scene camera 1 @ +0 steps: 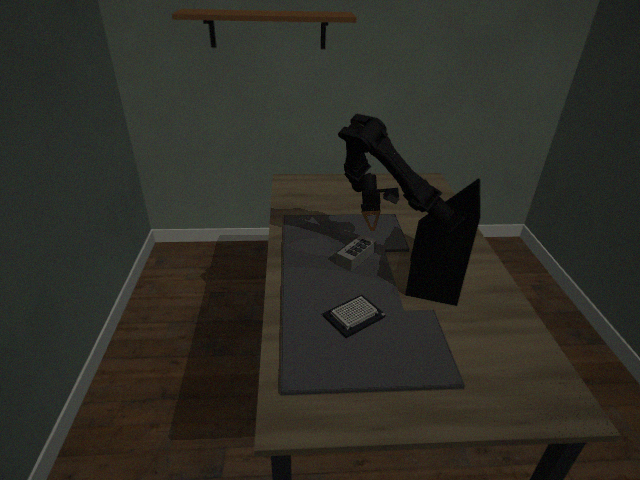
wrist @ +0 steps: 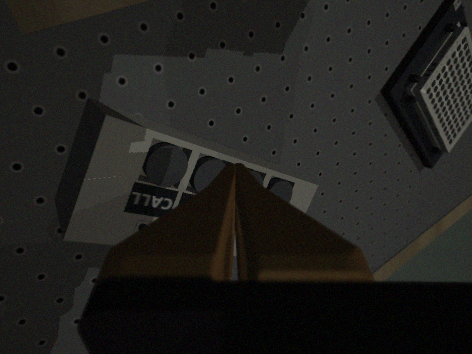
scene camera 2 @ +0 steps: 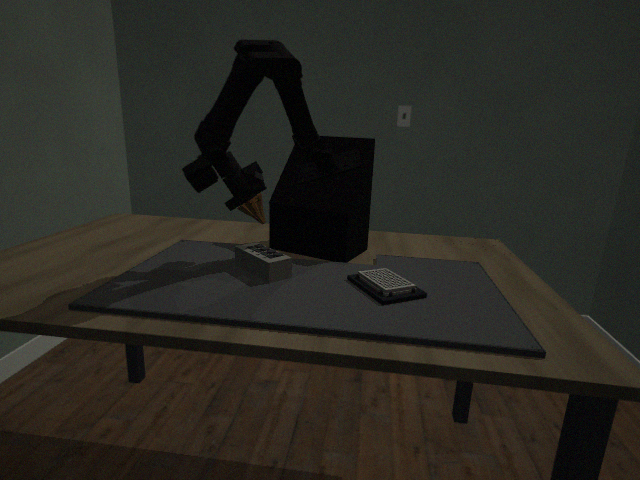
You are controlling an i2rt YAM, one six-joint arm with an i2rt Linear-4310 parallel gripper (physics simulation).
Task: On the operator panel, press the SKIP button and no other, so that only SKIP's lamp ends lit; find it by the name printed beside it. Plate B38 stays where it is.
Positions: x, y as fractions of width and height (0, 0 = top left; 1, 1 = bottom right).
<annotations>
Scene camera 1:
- plate B38: 0.56, 0.65
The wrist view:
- my gripper: 0.50, 0.50
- operator panel: 0.22, 0.56
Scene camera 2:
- my gripper: 0.41, 0.47
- plate B38: 0.60, 0.58
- dark holder: 0.66, 0.61
</annotations>
